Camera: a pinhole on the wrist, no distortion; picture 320 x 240 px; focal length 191.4 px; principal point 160.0 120.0 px. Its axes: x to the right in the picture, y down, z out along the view. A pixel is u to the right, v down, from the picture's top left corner.
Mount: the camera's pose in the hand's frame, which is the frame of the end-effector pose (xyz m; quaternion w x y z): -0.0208 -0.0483 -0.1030 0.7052 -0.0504 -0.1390 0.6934
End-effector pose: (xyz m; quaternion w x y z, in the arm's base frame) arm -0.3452 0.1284 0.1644 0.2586 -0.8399 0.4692 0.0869
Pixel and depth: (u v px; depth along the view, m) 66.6 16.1 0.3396
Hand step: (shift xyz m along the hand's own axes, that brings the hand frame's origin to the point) 0.0666 -0.2602 0.2495
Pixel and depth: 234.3 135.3 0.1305
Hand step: -0.0656 -0.0136 0.0254
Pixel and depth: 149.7 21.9 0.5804
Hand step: 0.1116 -0.1598 0.5266
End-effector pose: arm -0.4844 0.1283 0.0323 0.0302 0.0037 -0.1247 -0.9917
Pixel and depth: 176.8 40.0 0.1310
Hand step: -0.0029 -0.0547 0.0382
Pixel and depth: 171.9 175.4 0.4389
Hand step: -0.2600 -0.0704 0.2866
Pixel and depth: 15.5 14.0 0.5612
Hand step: 0.1297 -0.5472 0.4622
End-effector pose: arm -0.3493 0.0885 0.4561 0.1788 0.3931 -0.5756 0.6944
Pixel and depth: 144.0 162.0 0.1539
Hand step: -0.0943 -0.0787 0.0336
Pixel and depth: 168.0 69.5 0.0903
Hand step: -0.0218 -0.0563 -0.0099
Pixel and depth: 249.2 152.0 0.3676
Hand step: -0.1779 0.0790 0.2539
